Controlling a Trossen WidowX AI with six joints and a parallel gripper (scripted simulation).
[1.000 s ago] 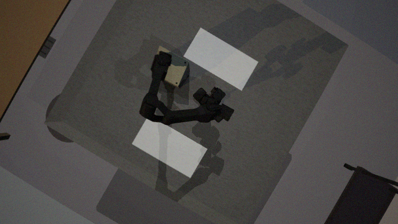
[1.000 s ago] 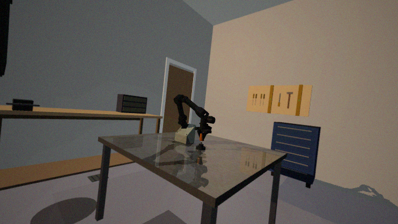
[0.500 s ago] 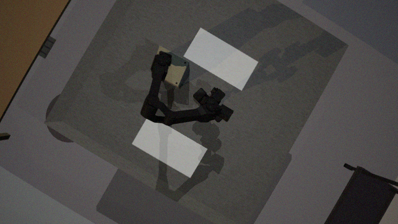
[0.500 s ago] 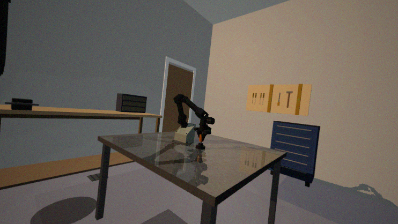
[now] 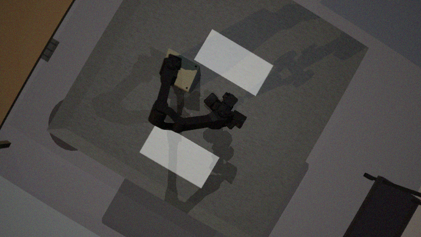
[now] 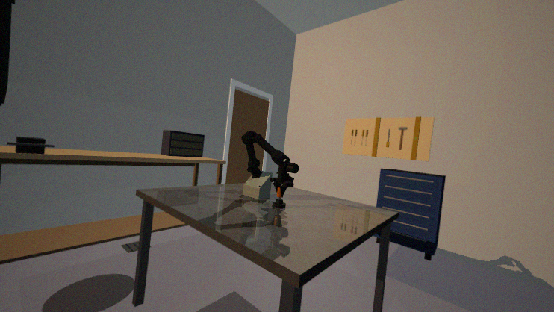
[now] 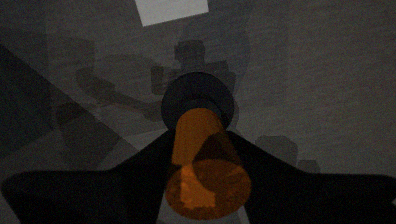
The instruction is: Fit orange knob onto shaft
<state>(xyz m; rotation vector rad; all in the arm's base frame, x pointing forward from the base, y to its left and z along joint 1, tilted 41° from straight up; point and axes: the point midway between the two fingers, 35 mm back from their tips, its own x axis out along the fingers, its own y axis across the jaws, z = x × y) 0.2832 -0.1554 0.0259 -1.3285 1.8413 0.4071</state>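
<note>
The orange knob is 4 cm above my gripper tip. Also, from my gripper tip: dark round pedestal: 4 cm below.
</note>
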